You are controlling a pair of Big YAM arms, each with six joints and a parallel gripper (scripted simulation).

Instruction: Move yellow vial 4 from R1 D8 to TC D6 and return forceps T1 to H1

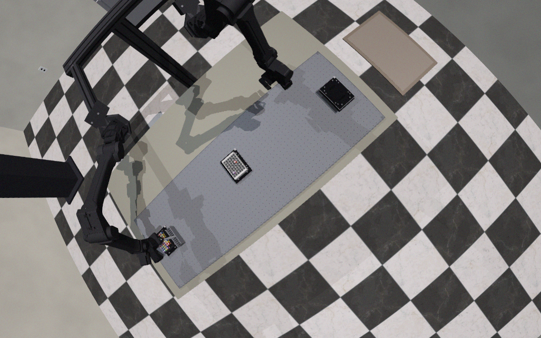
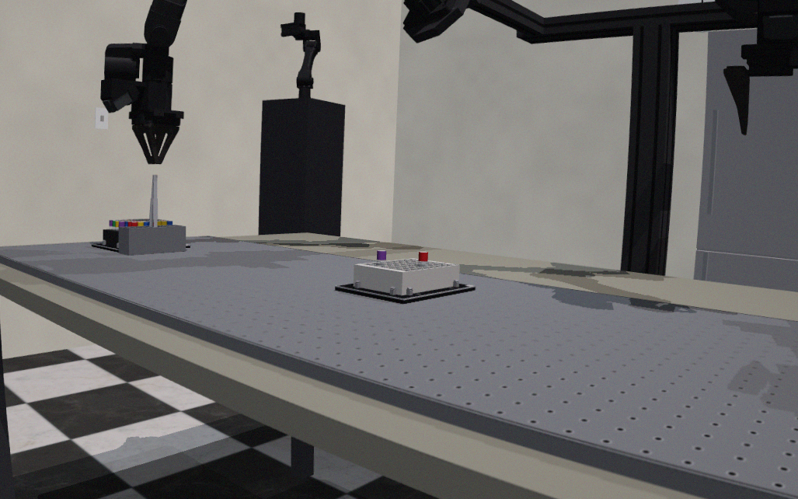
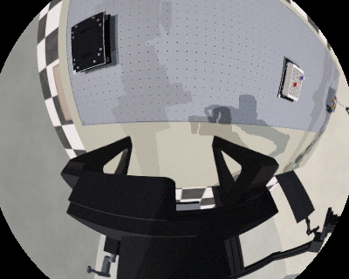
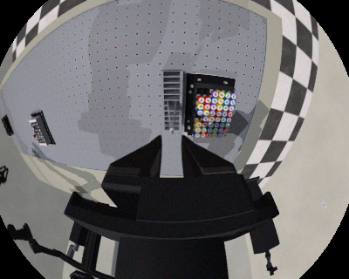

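Right now my right hand is 160 mm above the grey holder H1. Also, from my right hand: white tube carrier TC: 10 mm ahead, 570 mm to the left, 160 mm below.
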